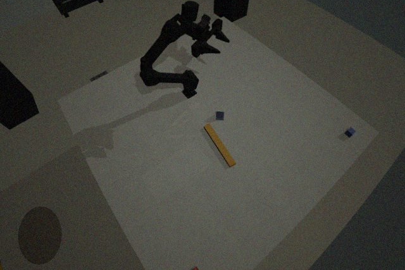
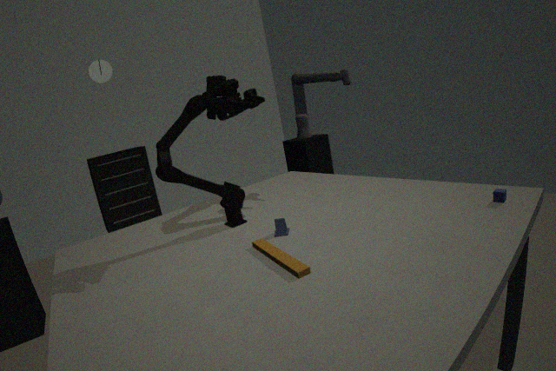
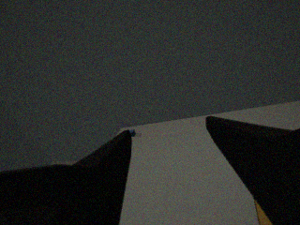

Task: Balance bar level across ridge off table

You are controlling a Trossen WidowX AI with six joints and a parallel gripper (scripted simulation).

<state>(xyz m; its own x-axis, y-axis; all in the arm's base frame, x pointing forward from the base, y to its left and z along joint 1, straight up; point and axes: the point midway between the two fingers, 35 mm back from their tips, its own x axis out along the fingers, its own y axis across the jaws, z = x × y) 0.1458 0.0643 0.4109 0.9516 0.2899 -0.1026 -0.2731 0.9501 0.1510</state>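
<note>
Right now the yellow-orange bar is 40 cm below my gripper tip, 18 cm ahead of it and 15 cm to the right of it. The rest, counted from my gripper tip: blue cube: 56 cm ahead, 43 cm to the left, 39 cm below.
</note>
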